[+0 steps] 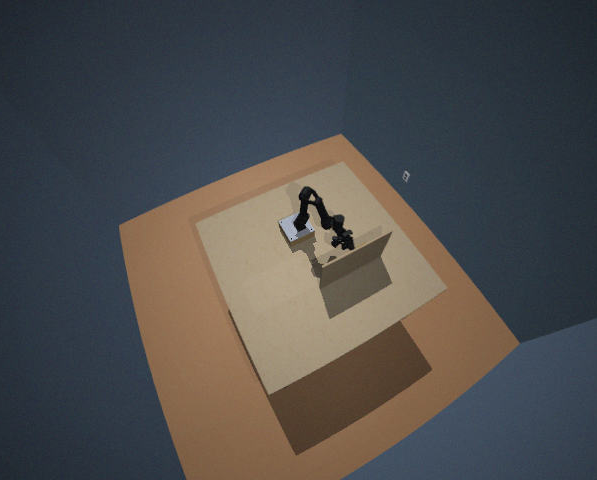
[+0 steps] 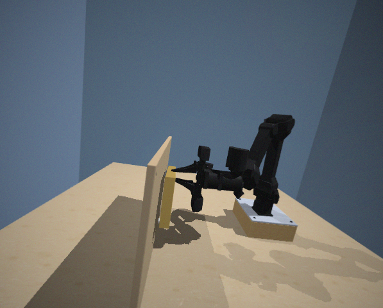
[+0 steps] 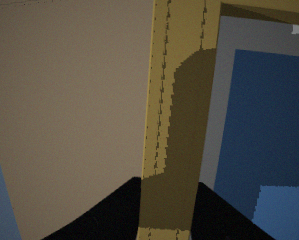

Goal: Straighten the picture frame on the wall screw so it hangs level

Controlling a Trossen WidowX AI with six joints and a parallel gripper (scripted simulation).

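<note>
Right now my gripper tip is 10 mm short of the picture frame and 50 mm above it. The rest, counted from my gripper tip: wooden wall panel: 20 mm ahead, 70 mm below.
</note>
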